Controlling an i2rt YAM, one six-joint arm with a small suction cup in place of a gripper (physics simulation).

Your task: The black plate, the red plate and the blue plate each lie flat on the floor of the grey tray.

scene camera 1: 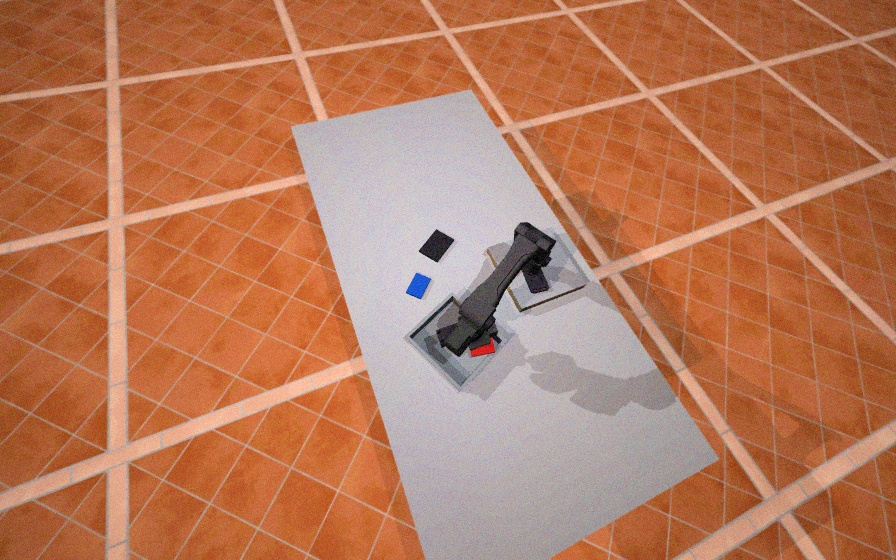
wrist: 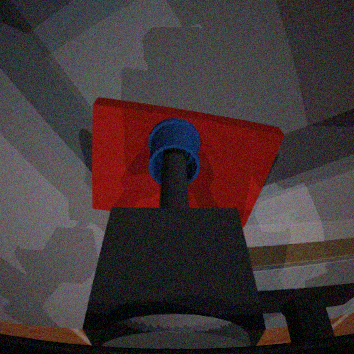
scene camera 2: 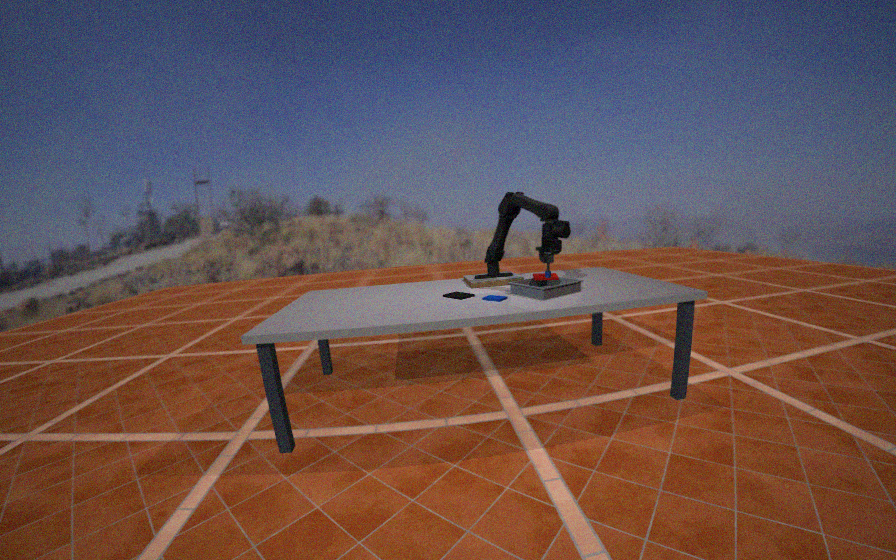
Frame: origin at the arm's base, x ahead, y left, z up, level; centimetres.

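Where they show: hand at its tool point: (wrist: 174,133) (scene camera 2: 547,279); arm's base at its link origin: (scene camera 1: 530,268) (wrist: 300,296) (scene camera 2: 493,276).
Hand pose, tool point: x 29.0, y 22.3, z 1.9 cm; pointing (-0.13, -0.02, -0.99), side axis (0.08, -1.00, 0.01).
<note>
Things, the pixels of their top centre, and the offset from my tool point. Level surfaces: height alone.
- red plate at its top centre: (wrist: 180,182) (scene camera 1: 480,336) (scene camera 2: 545,274) dy -0.6, dx -2.2, dz +1.9 cm
- grey tray at its top centre: (wrist: 229,52) (scene camera 1: 456,338) (scene camera 2: 545,281) dy -2.3, dx +5.2, dz +0.0 cm
- black plate at its top centre: (scene camera 1: 436,244) (scene camera 2: 458,294) dy -41.0, dx +2.0, dz -4.1 cm
- smaller blue plate at its top centre: (scene camera 1: 418,285) (scene camera 2: 494,297) dy -25.8, dx +12.6, dz -4.1 cm
- table at its surface level: dz -5.0 cm
The red plate (scene camera 1: 482,348) (scene camera 2: 538,277) (wrist: 112,165) is on my blue suction cup (scene camera 2: 547,273) (wrist: 174,150), which presses on its upper face. In scene camera 2 the plate shows at about the height of the rim of the grey tray (scene camera 1: 434,362) (scene camera 2: 558,291), over its opening. The arm hides the cup and part of the red plate in scene camera 1. The black plate (scene camera 1: 436,245) (scene camera 2: 458,295) lies flat on the table outside the tray. The smaller blue plate (scene camera 1: 418,285) (scene camera 2: 494,298) lies flat on the table between the black plate and the tray.
The table (scene camera 1: 396,158) (scene camera 2: 370,307) stands on a tiled floor. The arm's base sits on a board with a brown edge (scene camera 1: 555,298) (scene camera 2: 482,283) beside the tray. The arm (scene camera 1: 492,290) (scene camera 2: 533,203) reaches from there over the tray. Shadows fall across the table.
</note>
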